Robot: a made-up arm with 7 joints.
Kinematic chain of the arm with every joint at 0, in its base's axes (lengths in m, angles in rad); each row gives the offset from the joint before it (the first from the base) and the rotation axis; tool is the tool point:
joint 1: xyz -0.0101 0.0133 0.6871 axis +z
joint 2: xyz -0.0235 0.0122 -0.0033 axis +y
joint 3: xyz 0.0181 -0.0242 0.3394 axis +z
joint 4: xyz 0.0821 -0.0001 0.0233 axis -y
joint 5: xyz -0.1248 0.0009 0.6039 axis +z
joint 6: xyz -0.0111 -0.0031 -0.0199 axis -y
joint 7: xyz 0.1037 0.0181 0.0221 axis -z
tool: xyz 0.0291 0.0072 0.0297
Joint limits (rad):
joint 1: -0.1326..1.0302
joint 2: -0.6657..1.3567
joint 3: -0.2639..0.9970
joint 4: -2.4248..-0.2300
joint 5: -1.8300..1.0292
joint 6: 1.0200..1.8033
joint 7: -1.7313..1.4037
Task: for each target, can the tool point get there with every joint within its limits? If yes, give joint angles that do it. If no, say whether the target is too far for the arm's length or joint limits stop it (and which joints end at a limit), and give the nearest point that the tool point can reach.
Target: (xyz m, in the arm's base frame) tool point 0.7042 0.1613 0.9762
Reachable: yes | joints 0.0080 -0.2042 0.1613 -2.0619 -1.4499 1.3179 0.8144
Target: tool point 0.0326 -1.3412 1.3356
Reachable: no: too far | nearest point -0.2534 -0.5904 1.5779 | short by 0.839 m
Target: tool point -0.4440 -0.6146 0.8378
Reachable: no: joint limits stop it (at a limit: joint 1, joint 2, joint 3, joint 4, joint 6, joint 7) | nearest point -0.4406 -0.5208 1.4967 | short by 0.666 m
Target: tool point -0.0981 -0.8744 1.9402
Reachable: no: too far | nearest point -0.1855 -0.5288 1.6414 | short by 0.465 m
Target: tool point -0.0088 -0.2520 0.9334
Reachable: no: joint limits stop it (at a limit: joint 1, joint 2, joint 3, joint 4, joint 5, joint 6, joint 7) | nearest point 0.4503 -0.3109 1.0325 | short by 0.473 m
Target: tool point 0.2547 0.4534 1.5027
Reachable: yes | joints 0.6608 -0.3898 0.1734 -1.4993 -1.1387 1.6151 0.7575
